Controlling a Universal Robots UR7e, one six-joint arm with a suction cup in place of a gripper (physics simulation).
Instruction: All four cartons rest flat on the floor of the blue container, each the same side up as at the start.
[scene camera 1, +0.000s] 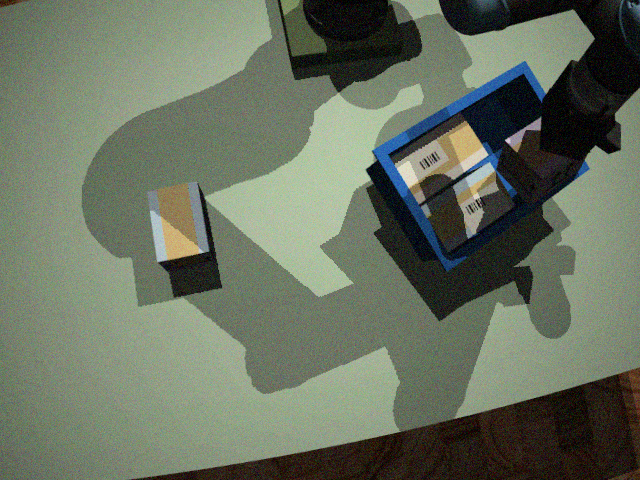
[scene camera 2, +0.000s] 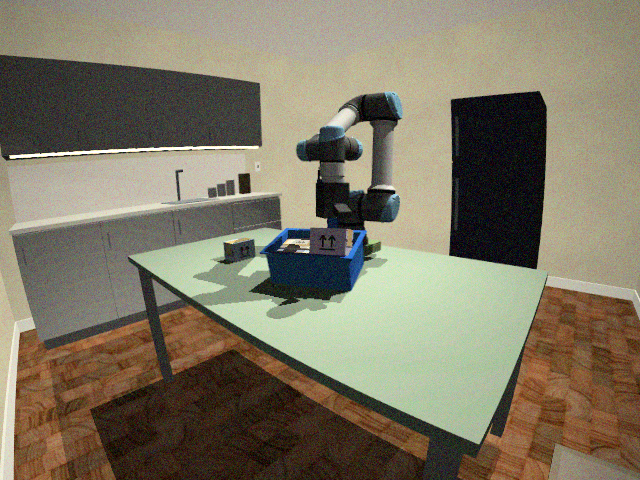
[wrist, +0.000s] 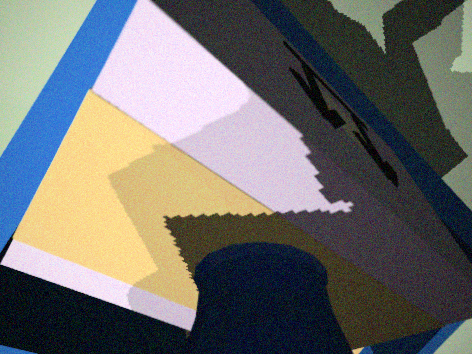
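Seen in the pictures: hand at its tool point: (scene camera 2: 332, 232) (wrist: 251, 251); arm's base at its link origin: (scene camera 1: 344, 7).
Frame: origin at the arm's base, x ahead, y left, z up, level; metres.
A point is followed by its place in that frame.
Observation:
My suction cup (scene camera 2: 333, 223) (wrist: 261, 255) is on the top of a lilac carton with a yellow band (scene camera 1: 550, 165) @(x 0.365, y 0.266, z 0.150 m) (scene camera 2: 328, 240) @(x 0.361, y 0.303, z 0.116 m) (wrist: 200, 125) @(x 0.326, y 0.325, z 0.149 m). This carton is in the right part of the blue container (scene camera 1: 465, 103) @(x 0.253, y 0.162, z 0.112 m) (scene camera 2: 310, 271) @(x 0.389, y 0.245, z 0.014 m) (wrist: 57, 100) @(x 0.276, y 0.331, z 0.088 m), arrows up. Its upper part stands above the near rim; its underside is hidden, and I cannot tell whether it touches the floor. Its arrowed side shows broadly in the wrist view, perhaps from a slight tilt. Two cartons, one (scene camera 1: 439, 157) @(x 0.326, y 0.124, z 0.074 m) and another (scene camera 1: 470, 204) @(x 0.392, y 0.173, z 0.054 m), lie side by side in the left part. The fourth carton (scene camera 1: 178, 222) @(x 0.415, y -0.262, z 0.037 m) (scene camera 2: 238, 250) @(x 0.435, y -0.219, z 0.004 m) stands on the table, arrows up.
The green table (scene camera 1: 103, 361) @(x 0.618, y -0.393, z -0.042 m) (scene camera 2: 413, 310) @(x 0.289, y 0.562, z -0.042 m) carries the container and the fourth carton, which stands well to the left of it in scene camera 1. A green block (scene camera 1: 305, 43) @(x 0.082, y -0.071, z 0.001 m) (scene camera 2: 372, 248) @(x -0.053, y 0.080, z -0.021 m) is by the arm's base. The arm's dark tool body (scene camera 1: 573, 113) @(x 0.350, y 0.241, z 0.282 m) (scene camera 2: 332, 198) @(x 0.341, y 0.303, z 0.237 m) overhangs the container's right end.

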